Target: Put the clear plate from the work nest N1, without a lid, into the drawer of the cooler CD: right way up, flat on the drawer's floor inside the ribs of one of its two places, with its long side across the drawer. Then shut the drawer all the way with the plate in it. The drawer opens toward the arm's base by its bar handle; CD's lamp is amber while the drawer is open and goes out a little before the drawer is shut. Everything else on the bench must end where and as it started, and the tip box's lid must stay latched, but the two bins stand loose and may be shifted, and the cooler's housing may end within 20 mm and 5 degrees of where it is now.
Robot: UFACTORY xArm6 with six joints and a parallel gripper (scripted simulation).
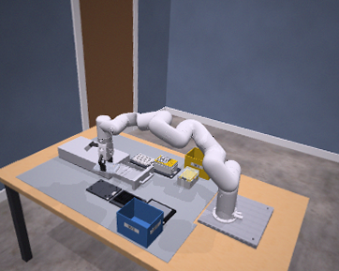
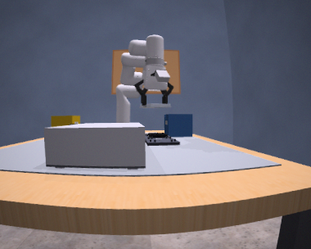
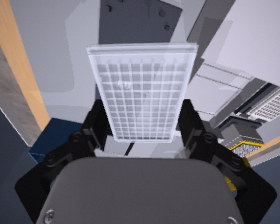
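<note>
Right now my hand is 160 mm to the left of the drawer, 140 mm above it and 30 mm past it. The rest, counted from my hand: cooler CD: 180 mm to the right, 130 mm below, 100 mm ahead; work nest N1: 150 mm below, 20 mm to the left, 10 mm ahead; clear plate: 10 mm below.
</note>
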